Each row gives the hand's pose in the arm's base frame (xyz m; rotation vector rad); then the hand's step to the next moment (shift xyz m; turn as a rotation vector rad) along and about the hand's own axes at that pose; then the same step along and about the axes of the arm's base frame.
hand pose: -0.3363 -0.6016 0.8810 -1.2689 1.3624 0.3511
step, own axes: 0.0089 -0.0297 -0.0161 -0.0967 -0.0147 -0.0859
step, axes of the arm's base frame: 0.0182 -0.0279 0.0105 -0.0590 -0.0306 0.1119
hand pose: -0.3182 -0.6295 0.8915 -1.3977 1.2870 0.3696
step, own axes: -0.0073 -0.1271 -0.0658 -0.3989 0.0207 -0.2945
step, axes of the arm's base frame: 0.0743 -0.0832 0.0900 -0.2849 -0.0557 0.4025
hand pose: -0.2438 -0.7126 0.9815 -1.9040 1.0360 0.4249
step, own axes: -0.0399 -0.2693 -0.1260 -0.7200 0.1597 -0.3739
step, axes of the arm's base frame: 0.1777 -0.0199 0.2409 -0.5944 0.0014 0.5748
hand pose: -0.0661 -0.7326 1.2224 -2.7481 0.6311 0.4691
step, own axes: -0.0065 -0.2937 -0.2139 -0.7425 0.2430 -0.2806
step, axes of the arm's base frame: 0.1831 0.1837 0.2545 -0.6751 -0.0305 0.4820
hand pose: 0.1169 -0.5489 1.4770 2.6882 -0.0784 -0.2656
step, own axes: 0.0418 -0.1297 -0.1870 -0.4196 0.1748 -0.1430
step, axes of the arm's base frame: 0.0798 0.1912 0.1030 -0.3851 -0.0576 0.2747
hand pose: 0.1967 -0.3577 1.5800 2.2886 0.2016 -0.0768
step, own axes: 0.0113 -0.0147 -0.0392 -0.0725 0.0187 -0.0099
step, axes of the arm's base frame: 0.0082 0.0403 0.0138 -0.0684 -0.0135 0.0291
